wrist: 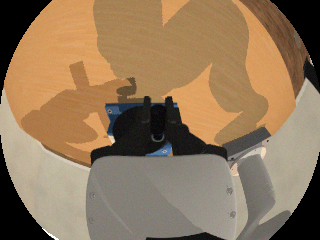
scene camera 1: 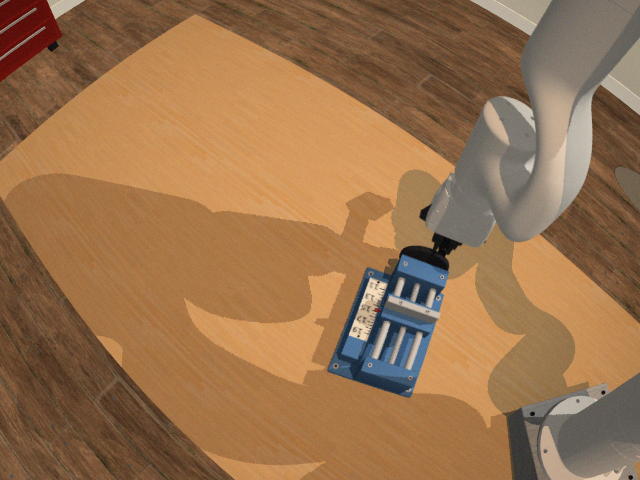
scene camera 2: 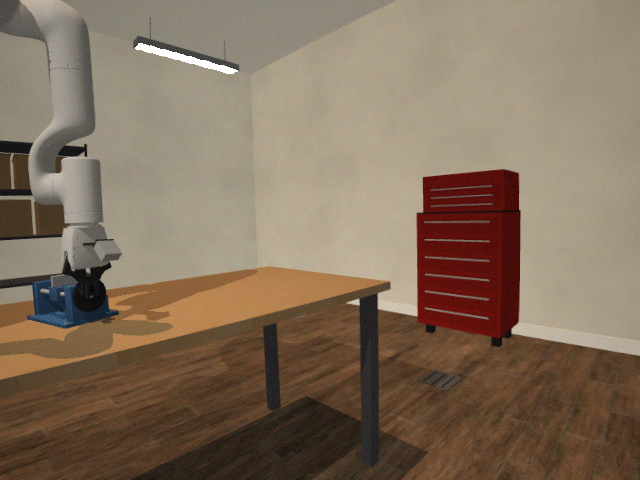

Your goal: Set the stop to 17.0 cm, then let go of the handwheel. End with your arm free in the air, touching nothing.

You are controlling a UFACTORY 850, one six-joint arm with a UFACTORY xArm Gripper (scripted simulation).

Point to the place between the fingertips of my gripper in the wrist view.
157, 105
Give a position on a slide fixture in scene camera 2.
75, 310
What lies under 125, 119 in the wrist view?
A slide fixture.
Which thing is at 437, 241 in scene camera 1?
My gripper.
